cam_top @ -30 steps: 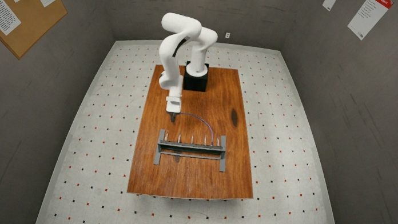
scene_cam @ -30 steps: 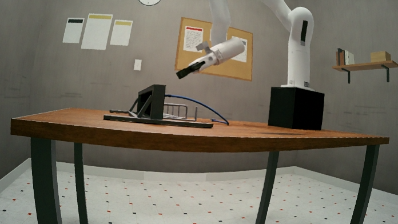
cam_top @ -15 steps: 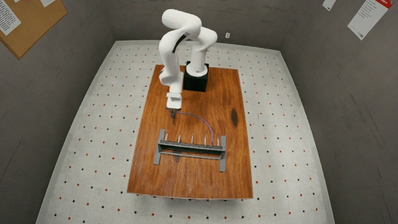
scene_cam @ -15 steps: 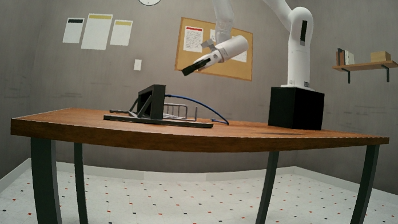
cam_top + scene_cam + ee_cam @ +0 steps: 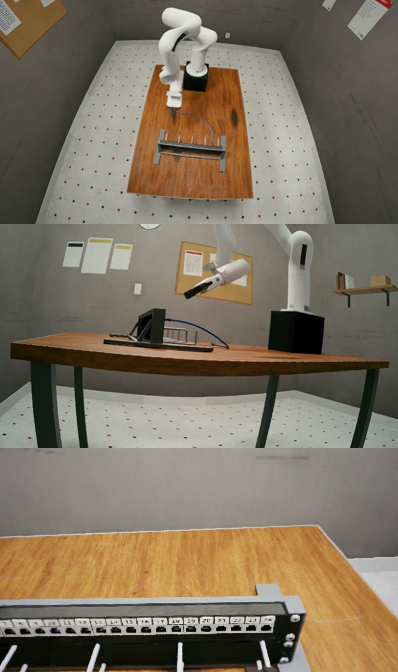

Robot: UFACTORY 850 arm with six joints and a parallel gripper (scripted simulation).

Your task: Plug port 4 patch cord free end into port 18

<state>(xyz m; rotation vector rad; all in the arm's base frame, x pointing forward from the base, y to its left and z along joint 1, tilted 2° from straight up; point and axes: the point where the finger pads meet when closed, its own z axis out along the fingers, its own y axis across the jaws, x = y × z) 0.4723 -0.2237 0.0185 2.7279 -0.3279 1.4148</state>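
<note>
Right now the plug is 150 mm behind my hand, 20 mm to the right of it and 200 mm below it.
</note>
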